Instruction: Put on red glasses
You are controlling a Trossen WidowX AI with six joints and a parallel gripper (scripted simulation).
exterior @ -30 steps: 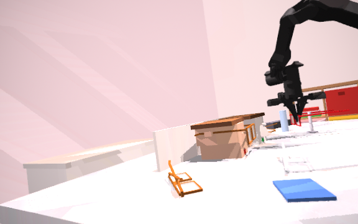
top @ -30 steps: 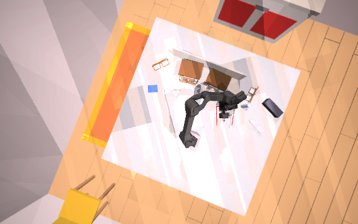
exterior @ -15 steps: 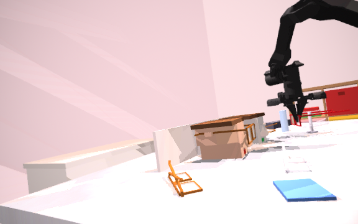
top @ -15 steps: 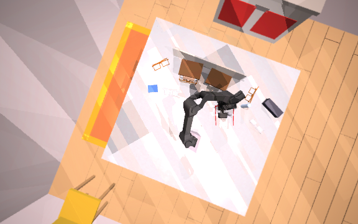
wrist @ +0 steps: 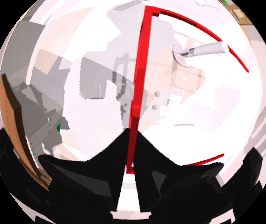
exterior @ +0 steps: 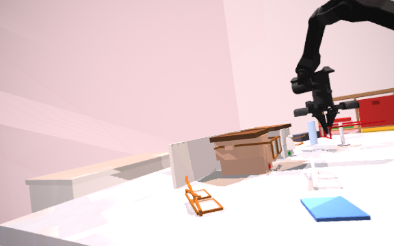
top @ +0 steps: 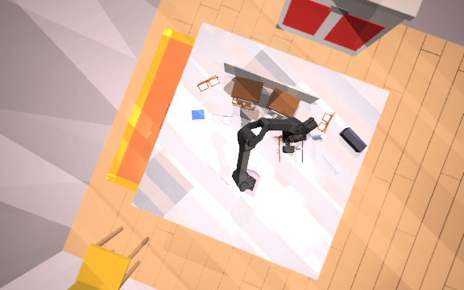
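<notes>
My gripper tip is now 30 mm past the white stand, 120 mm to the left of it and 30 mm above it. Also, from my gripper tip: white wall panel 290 mm ahead, 190 mm to the left; then pale-blue cylinder 70 mm ahead, 200 mm to the right, 10 mm below; then dark box 140 mm ahead, 430 mm to the right, 40 mm below.
</notes>
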